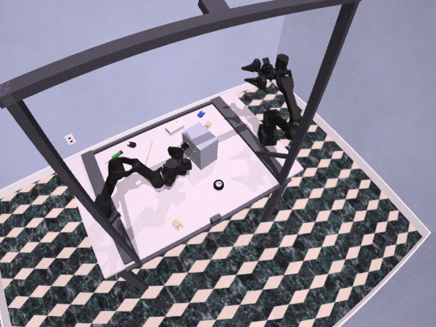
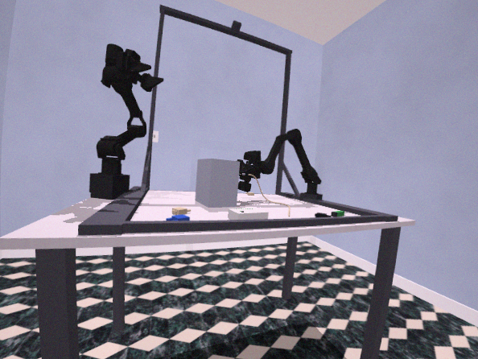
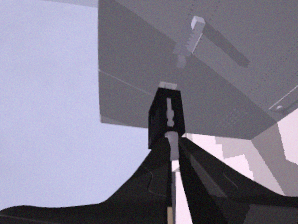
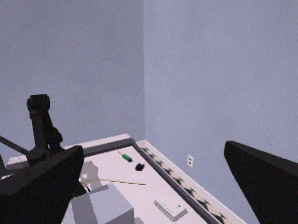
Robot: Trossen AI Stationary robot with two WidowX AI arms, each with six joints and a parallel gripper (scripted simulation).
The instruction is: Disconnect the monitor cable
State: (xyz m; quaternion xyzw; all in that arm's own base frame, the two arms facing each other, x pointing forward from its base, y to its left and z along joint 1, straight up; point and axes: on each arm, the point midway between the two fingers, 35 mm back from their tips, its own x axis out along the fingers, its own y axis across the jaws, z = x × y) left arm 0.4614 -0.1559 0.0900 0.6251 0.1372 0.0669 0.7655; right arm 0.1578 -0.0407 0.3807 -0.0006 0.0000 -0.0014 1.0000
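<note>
Now: the grey box 13 cm to the right of my left hand, 5 cm below it and 3 cm ahead of it.
</note>
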